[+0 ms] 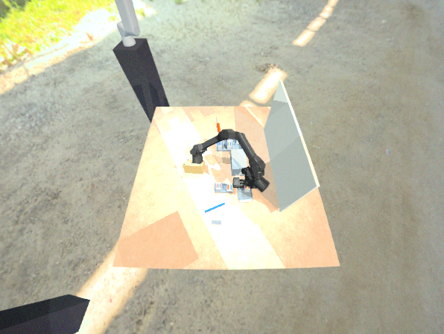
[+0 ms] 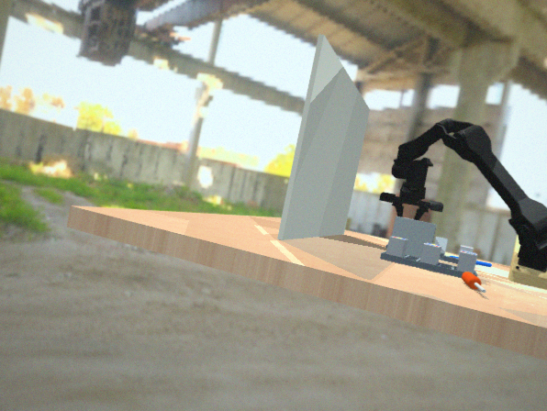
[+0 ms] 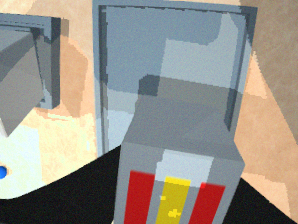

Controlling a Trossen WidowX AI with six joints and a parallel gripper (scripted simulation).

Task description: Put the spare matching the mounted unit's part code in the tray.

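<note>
My gripper tip is now 10 mm past the light-blue tray, 10 mm to the right of it and 60 mm above it. From my gripper tip the other things lie so: grey spare block (20 mm above); then grey mounted unit (70 mm behind, 200 mm to the left, 10 mm below); then blue marker pen (190 mm behind, 140 mm to the right, 60 mm below).
</note>
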